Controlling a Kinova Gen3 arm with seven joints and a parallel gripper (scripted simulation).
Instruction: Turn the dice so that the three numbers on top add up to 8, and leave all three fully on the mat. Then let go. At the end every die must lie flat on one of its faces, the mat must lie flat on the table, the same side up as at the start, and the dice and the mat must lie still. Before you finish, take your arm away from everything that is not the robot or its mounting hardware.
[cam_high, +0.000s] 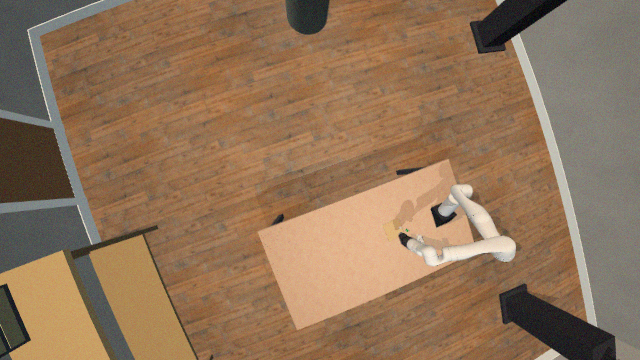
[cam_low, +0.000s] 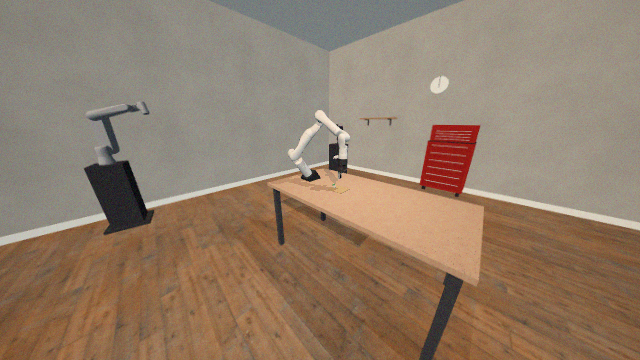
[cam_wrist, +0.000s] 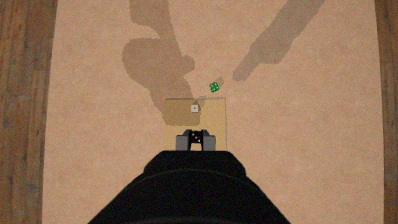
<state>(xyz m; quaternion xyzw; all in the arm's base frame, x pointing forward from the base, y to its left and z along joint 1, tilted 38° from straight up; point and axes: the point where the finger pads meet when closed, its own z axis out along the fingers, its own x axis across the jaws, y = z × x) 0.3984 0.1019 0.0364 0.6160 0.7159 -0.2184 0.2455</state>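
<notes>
Now: the black die 10 mm below my hand. From my hand the other things lie so: green die 110 mm below, 100 mm behind, 30 mm to the left; then tan mat 120 mm below, 10 mm to the right; then white die 110 mm below, 50 mm behind, 10 mm to the right.
</notes>
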